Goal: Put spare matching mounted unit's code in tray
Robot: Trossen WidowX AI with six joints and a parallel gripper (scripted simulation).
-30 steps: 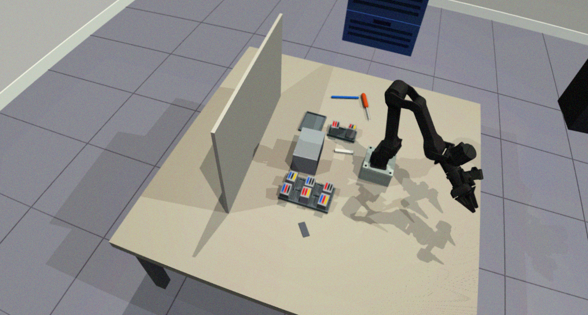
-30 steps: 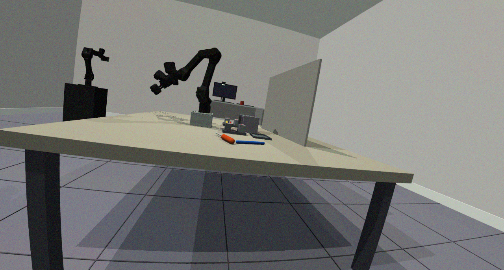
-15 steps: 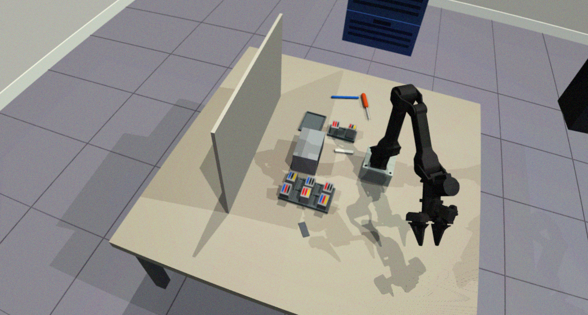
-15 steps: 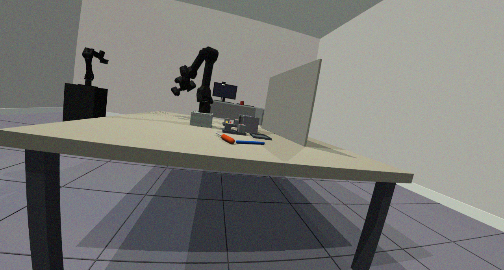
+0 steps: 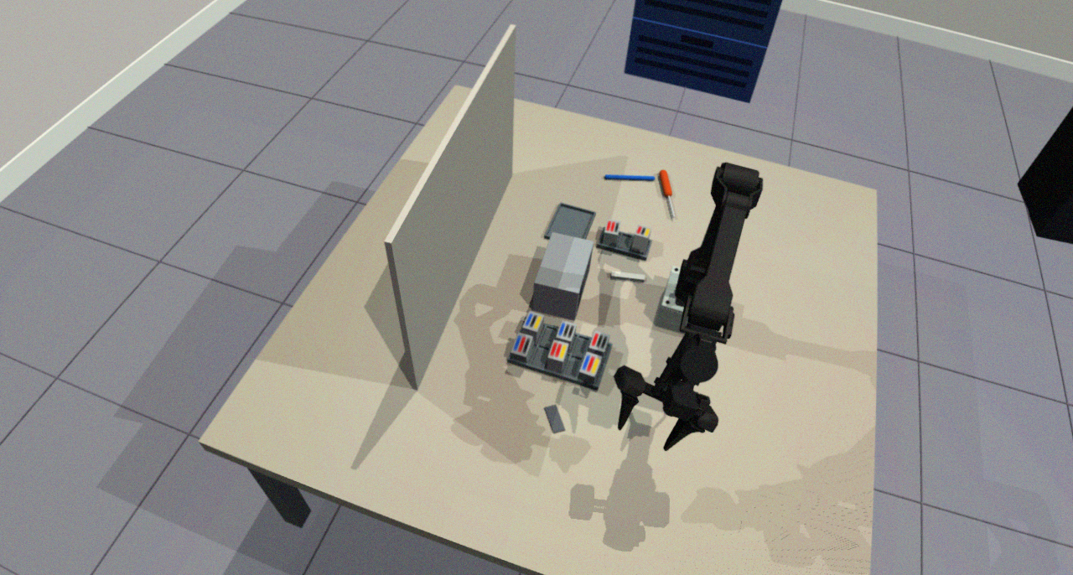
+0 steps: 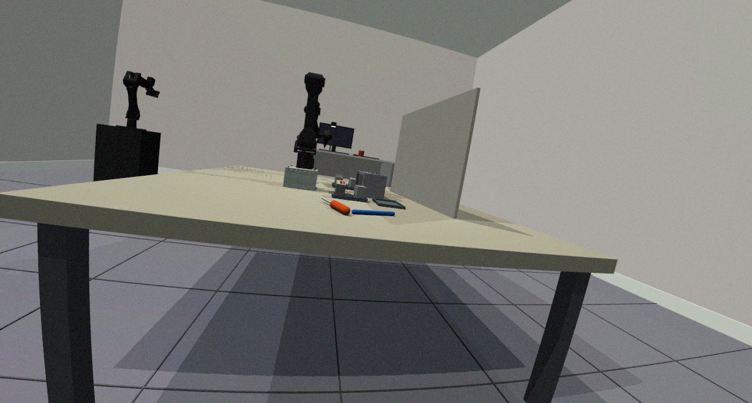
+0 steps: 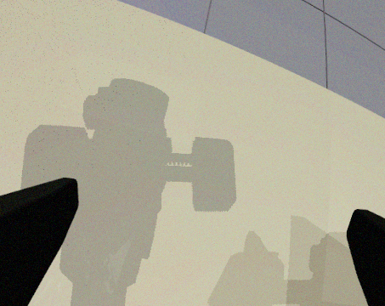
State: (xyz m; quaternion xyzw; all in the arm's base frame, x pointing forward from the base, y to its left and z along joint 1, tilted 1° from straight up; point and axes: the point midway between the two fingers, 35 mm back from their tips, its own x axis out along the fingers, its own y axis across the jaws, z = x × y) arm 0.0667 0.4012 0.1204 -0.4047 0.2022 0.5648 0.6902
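Now: gripper tip 62 cm to the left of the grey spare, 13 cm short of it and 13 cm above it. From my gripper tip the other things lie so: white strip 51 cm to the right, 17 cm below, 7 cm ahead; then tall panel 45 cm ahead, 44 cm to the right, 5 cm above; then grey mounted unit 42 cm to the right, 22 cm ahead, 12 cm below.
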